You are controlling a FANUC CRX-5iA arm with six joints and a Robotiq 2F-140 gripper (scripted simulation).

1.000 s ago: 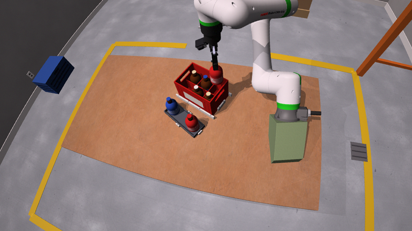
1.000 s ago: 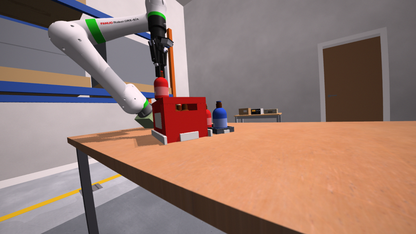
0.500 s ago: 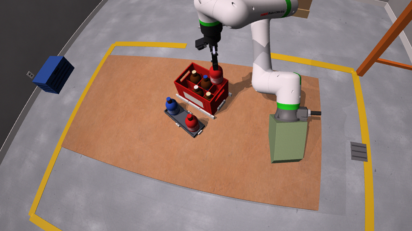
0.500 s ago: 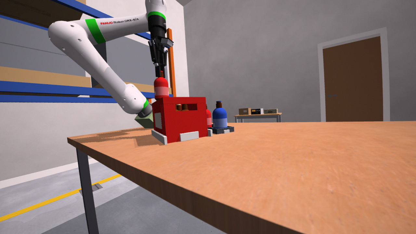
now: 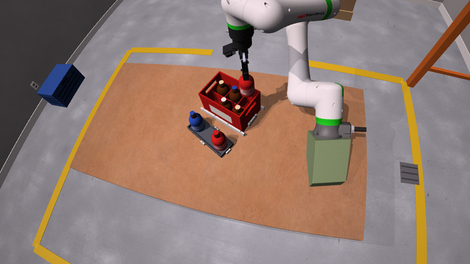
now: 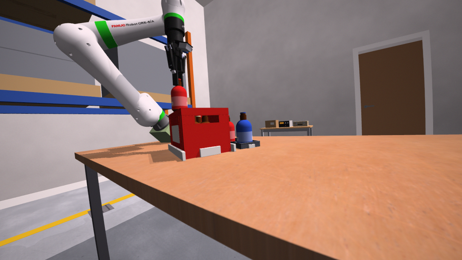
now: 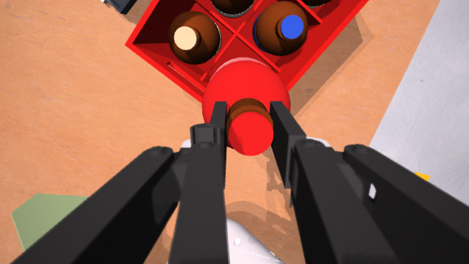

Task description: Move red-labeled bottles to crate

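Right now my hand is 260 mm above the red crate and 100 mm short of it. From my hand the other things lie so: grey tray: 330 mm below, 190 mm to the left, 190 mm ahead; blue-labeled bottle: 270 mm ahead, 260 mm below, 140 mm to the left.
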